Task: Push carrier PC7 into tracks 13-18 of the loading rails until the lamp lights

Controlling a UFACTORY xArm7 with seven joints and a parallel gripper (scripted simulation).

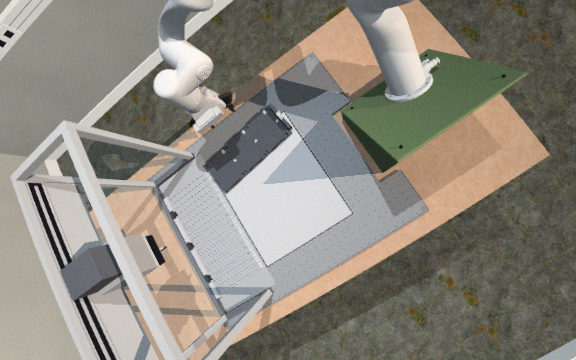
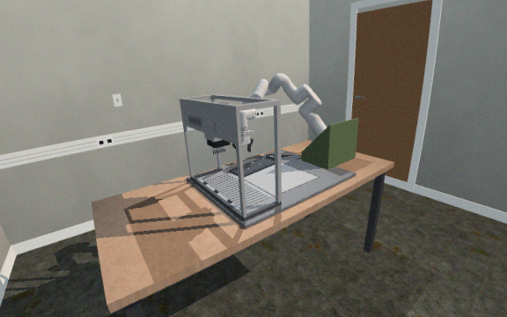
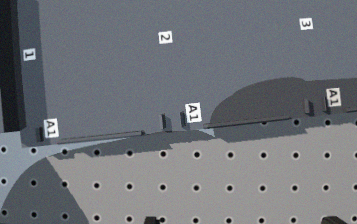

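My gripper is now 130 mm to the right of the carrier PC7 and 60 mm above it.
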